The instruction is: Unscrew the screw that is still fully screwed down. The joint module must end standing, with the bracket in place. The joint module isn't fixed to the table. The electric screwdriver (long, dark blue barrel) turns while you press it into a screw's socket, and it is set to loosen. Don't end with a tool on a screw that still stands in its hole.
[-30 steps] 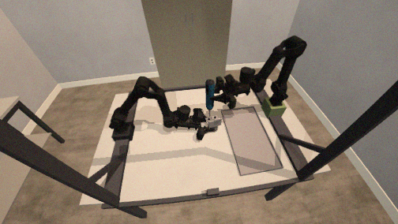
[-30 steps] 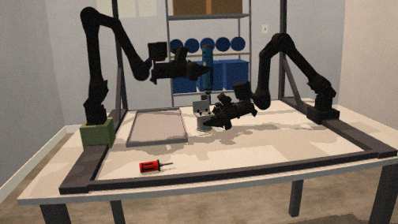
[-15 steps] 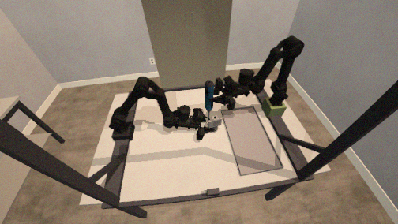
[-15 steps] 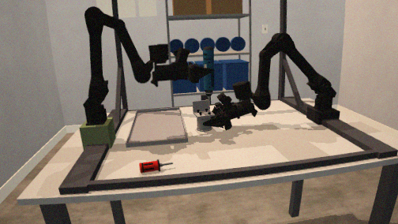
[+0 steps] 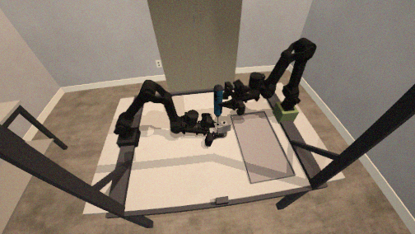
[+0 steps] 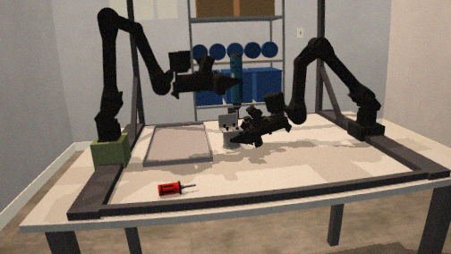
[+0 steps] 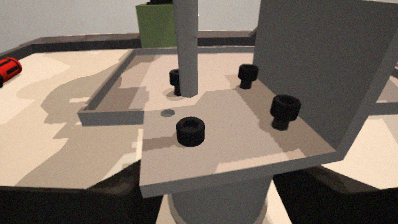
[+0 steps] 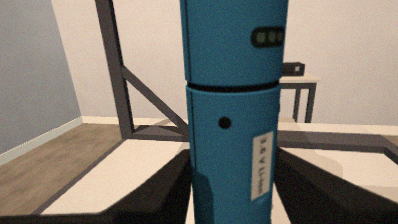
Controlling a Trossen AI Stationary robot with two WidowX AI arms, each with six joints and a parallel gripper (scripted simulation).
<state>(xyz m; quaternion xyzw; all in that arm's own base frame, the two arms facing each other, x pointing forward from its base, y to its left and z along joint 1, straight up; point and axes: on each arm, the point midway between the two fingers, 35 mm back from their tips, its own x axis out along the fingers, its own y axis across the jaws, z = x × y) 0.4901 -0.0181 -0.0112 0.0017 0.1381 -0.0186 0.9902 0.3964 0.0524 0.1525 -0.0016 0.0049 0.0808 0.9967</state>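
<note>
Now: the joint module 30 mm to the right of my left hand and 10 mm below it. The rest, counted from my left hand: red-handled hand screwdriver: 290 mm ahead, 230 mm to the right, 30 mm below; shallow grey tray: 100 mm behind, 210 mm to the right, 30 mm below; grey L-shaped bracket: 30 mm to the right, 30 mm above.
</note>
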